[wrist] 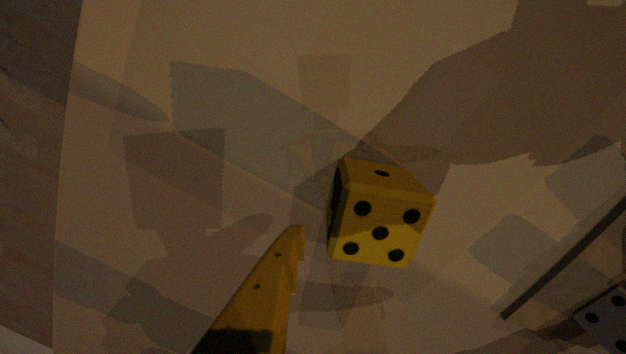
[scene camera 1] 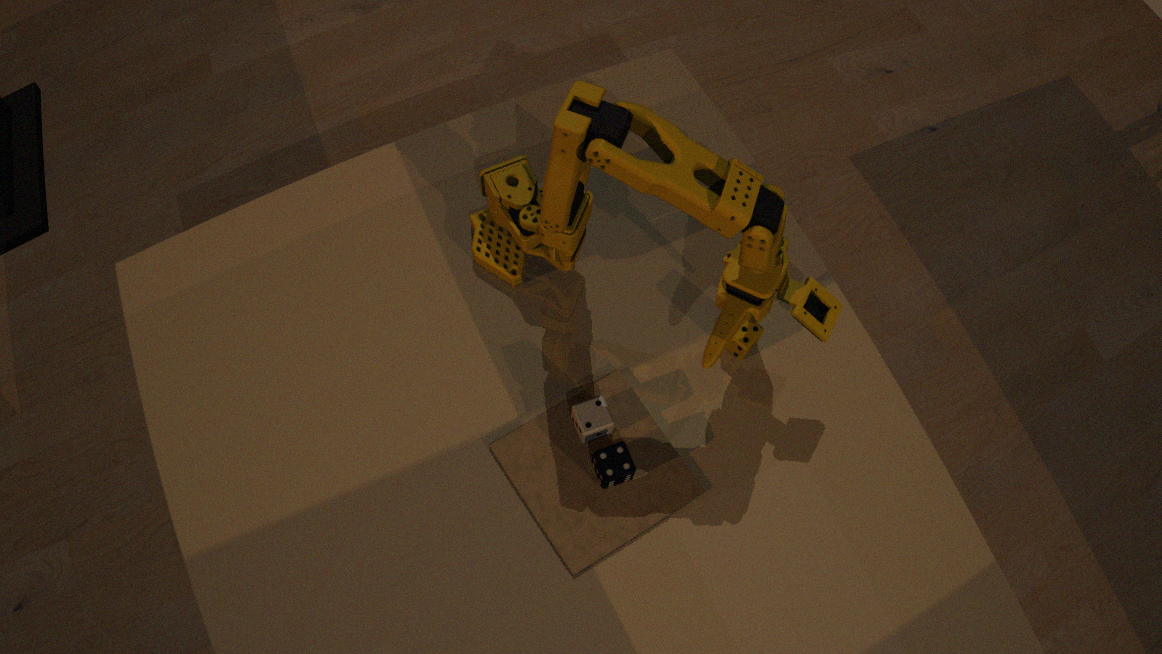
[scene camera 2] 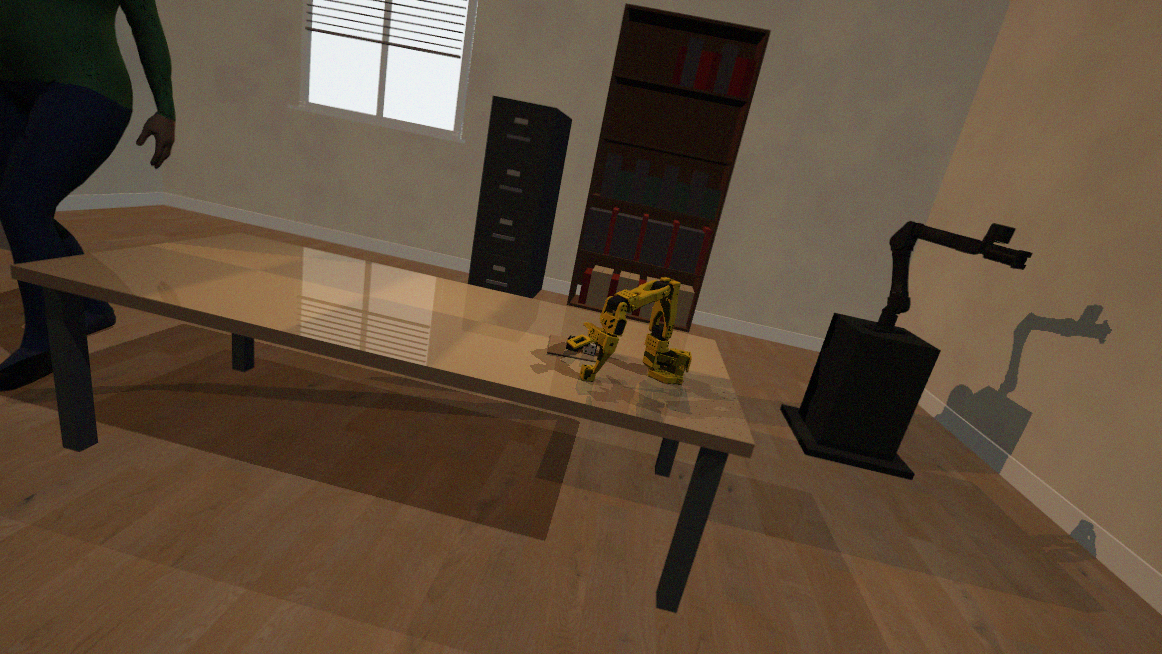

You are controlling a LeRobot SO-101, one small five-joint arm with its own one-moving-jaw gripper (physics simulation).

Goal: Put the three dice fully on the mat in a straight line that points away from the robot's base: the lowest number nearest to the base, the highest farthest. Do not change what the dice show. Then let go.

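Pixels of known places: hand, its tool point: (wrist: 303,238) (scene camera 1: 754,308) (scene camera 2: 594,371); arm's base, origin of its link: (scene camera 1: 532,254) (scene camera 2: 657,373).
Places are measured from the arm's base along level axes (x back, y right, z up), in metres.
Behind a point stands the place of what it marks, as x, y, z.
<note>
A white die (scene camera 1: 591,417) @(-0.186, 0.028, 0.034) (wrist: 606,320) @(-0.182, 0.010, 0.015) showing two stands on the square mat (scene camera 1: 574,532) @(-0.268, 0.083, 0.004) (scene camera 2: 556,353) @(-0.262, -0.035, 0.004) (wrist: 565,256) @(-0.196, -0.027, 0.001). A black die (scene camera 1: 613,463) @(-0.232, 0.030, 0.034) showing four stands close to it on the mat, farther from the base. A yellow die (scene camera 1: 744,337) @(-0.177, -0.136, 0.030) (scene camera 2: 586,373) @(-0.172, -0.157, 0.020) (wrist: 381,220) @(-0.174, -0.143, 0.030) showing five sits off the mat, on the table on the arm's other side. My gripper (scene camera 1: 718,350) (wrist: 325,232) @(-0.155, -0.160, 0.031) is fully open; one notched jaw shows in the wrist view, left of the yellow die with a small gap. The moving jaw is out of that picture.
The robot's base (scene camera 1: 497,247) @(0.013, 0.032, 0.017) (scene camera 2: 668,367) @(0.022, -0.010, 0.027) stands behind the mat. The table's side edge runs right of the yellow die in scene camera 1. A person (scene camera 2: 60,146), a cabinet (scene camera 2: 520,194) and another dark arm on a pedestal (scene camera 2: 861,389) are away from the table top.
</note>
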